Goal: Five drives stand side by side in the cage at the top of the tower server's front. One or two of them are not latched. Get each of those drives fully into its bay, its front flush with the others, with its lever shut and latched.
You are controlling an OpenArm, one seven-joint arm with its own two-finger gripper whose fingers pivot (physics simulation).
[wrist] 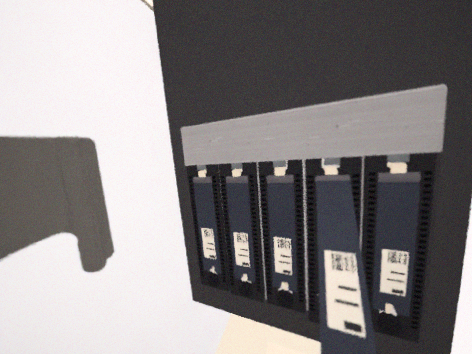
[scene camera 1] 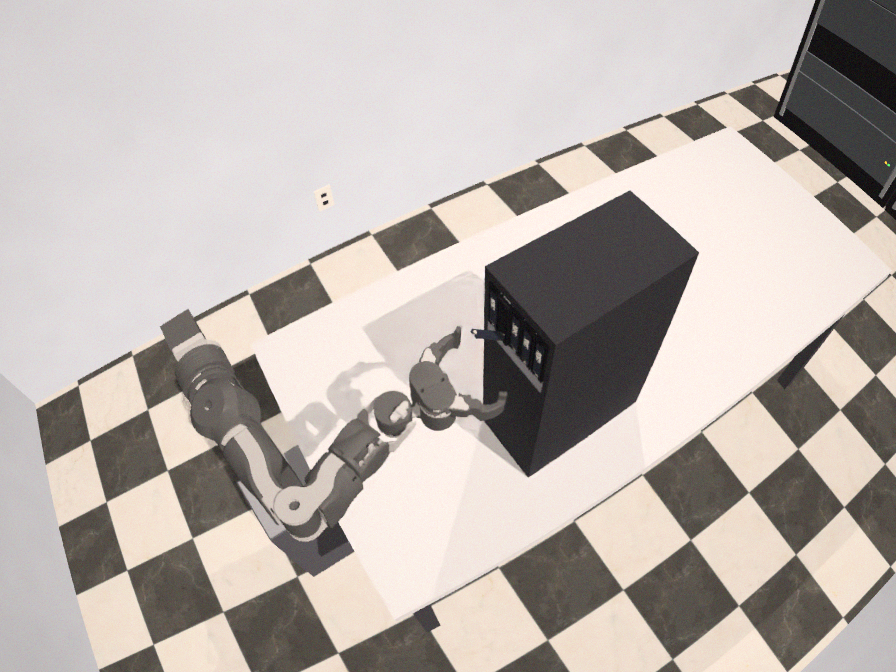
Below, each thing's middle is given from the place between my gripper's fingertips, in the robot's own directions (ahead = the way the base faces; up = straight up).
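Labels:
The black tower server (scene camera 1: 601,290) is 22 cm ahead of my hand, 1 cm to the right of it and 15 cm below it. As for the arm's base block (scene camera 1: 331,546), it is far behind my hand, far to the left of my hand and far below my hand. I also see the drive cage (wrist: 397,124), which is 16 cm ahead of my hand, 1 cm to the right of it and 3 cm above it.

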